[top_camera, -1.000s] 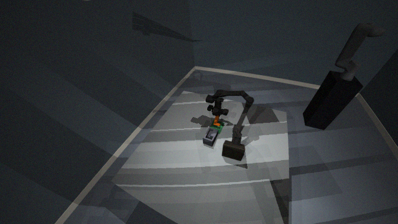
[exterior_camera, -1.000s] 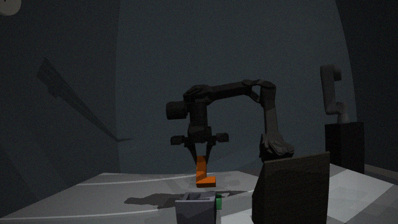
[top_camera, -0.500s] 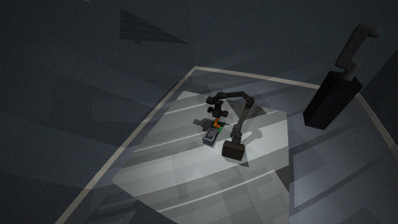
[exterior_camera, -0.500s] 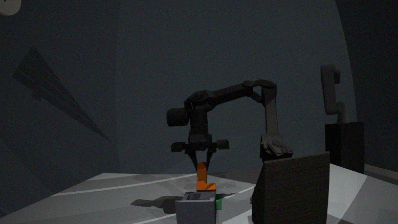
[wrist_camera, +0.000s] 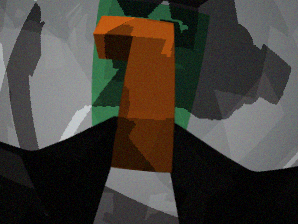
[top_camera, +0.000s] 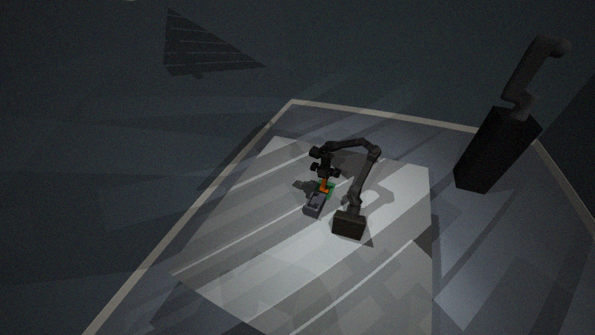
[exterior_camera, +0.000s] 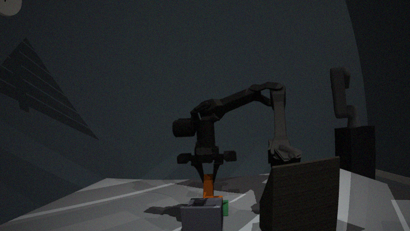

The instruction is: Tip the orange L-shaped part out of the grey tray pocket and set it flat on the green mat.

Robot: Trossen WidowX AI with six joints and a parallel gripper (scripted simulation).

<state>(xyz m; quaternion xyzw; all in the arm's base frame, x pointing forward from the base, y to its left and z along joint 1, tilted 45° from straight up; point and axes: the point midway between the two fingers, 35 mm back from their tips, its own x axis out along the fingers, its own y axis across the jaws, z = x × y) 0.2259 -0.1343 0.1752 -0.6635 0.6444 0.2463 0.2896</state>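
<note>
Right now the orange L-shaped part is 10 mm behind my gripper tip, 30 mm to the left of it and 30 mm below it. Also, from my gripper tip: green mat: 20 mm to the left, 100 mm below.
</note>
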